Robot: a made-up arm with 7 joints. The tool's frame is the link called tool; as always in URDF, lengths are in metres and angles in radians. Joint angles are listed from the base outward.
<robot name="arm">
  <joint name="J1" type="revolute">
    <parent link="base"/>
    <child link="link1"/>
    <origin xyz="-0.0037 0.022 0.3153" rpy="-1.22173 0 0"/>
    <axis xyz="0 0 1"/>
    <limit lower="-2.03" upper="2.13"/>
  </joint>
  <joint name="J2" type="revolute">
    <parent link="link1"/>
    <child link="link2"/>
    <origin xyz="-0.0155 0.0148 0.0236" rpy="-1.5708 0 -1.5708"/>
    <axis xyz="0 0 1"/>
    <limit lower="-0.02" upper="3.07"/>
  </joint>
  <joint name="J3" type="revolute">
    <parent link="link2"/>
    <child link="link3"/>
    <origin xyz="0.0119 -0.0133 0.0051" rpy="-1.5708 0 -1.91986"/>
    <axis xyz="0 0 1"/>
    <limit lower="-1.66" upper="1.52"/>
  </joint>
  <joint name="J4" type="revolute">
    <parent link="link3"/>
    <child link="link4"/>
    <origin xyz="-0.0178 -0.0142 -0.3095" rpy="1.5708 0 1.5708"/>
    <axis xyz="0 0 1"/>
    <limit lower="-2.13" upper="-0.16"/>
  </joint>
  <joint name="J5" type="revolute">
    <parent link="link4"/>
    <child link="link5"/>
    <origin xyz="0.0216 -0.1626 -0.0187" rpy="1.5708 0 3.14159"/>
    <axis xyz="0 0 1"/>
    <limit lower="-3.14" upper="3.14"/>
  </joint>
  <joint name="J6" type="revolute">
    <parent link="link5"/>
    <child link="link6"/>
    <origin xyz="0.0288 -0.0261 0.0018" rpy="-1.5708 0 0"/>
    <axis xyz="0 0 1"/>
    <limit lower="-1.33" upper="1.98"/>
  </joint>
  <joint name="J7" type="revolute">
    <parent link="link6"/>
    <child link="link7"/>
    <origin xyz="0.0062 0.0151 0.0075" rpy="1.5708 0 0"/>
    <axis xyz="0 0 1"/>
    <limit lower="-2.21" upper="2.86"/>
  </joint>
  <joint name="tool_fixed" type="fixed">
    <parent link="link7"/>
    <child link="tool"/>
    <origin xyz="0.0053 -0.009 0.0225" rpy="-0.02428 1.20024 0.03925"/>
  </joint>
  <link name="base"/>
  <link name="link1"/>
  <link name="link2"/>
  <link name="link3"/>
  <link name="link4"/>
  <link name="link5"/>
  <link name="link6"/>
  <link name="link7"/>
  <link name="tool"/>
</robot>
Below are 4 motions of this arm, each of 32 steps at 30 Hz.
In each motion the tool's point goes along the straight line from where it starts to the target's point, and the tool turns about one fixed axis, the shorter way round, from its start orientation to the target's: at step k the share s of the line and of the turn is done. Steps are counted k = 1, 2, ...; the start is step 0. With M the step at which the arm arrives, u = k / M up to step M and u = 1 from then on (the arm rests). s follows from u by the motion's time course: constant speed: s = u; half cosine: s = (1 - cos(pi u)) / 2; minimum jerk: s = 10 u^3 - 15 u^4 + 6 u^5.
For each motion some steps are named. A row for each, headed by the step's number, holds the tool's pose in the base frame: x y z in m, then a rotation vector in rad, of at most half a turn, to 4 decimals.
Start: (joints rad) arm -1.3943 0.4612 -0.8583 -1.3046 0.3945 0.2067 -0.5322
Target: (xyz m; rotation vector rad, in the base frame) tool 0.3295 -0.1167 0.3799 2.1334 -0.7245 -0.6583
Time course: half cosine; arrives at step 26
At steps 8, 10, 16, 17, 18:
8: 0.3410 -0.0768 0.3060 1.3287 -1.0037 -0.8517
10: 0.3394 -0.0823 0.3160 1.4410 -0.9744 -0.8324
16: 0.3342 -0.1003 0.3495 1.8084 -0.8577 -0.7528
17: 0.3334 -0.1031 0.3547 1.8646 -0.8369 -0.7382
18: 0.3327 -0.1057 0.3595 1.9171 -0.8166 -0.7239

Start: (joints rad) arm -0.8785 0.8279 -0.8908 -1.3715 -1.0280 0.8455 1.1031
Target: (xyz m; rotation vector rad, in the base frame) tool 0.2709 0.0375 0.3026 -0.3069 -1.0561 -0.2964
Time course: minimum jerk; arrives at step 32
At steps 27, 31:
27: 0.2726 0.0399 0.2968 -0.2676 -1.0494 -0.2860
31: 0.2709 0.0375 0.3025 -0.3065 -1.0560 -0.2963

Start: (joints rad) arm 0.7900 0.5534 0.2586 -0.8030 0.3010 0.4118 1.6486
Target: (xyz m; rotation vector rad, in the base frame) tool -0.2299 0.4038 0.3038 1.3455 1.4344 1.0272
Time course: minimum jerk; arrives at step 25
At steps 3, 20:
3: -0.1831 0.2593 0.0062 -0.5825 0.3551 2.1012
20: -0.2271 0.3953 0.2863 1.2449 1.3960 1.1298

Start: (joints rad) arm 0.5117 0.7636 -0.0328 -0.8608 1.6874 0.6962 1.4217
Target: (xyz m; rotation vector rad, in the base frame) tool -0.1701 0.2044 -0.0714 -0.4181 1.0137 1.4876
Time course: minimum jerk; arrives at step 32
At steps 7, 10, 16, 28, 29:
7: -0.0925 0.3370 0.0071 -1.7260 0.4491 2.0916
10: -0.1014 0.3217 -0.0019 -1.5700 0.5408 2.0459
16: -0.1282 0.2759 -0.0290 -1.1090 0.7712 1.8671
28: -0.1688 0.2067 -0.0700 -0.4396 1.0079 1.5014
29: -0.1695 0.2054 -0.0708 -0.4276 1.0112 1.4937

